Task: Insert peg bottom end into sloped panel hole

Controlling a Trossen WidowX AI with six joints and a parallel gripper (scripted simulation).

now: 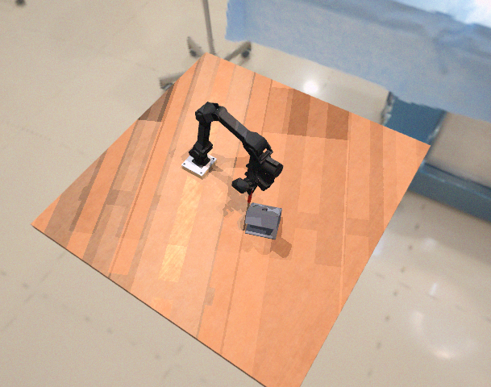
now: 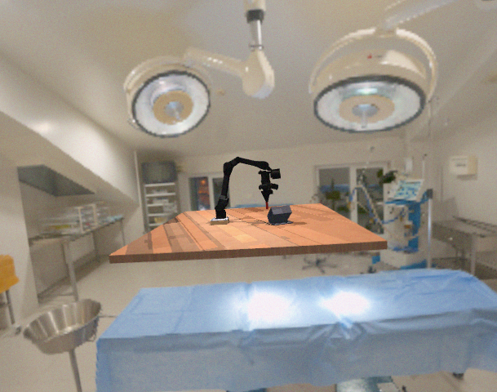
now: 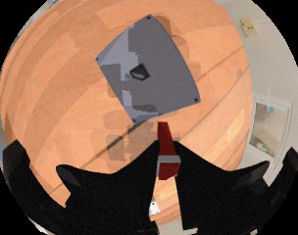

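My gripper tip is now 80 mm short of the grey sloped panel, 80 mm above it and 10 mm to the left of it. From my gripper tip the other things lie so: red peg: 10 mm above.
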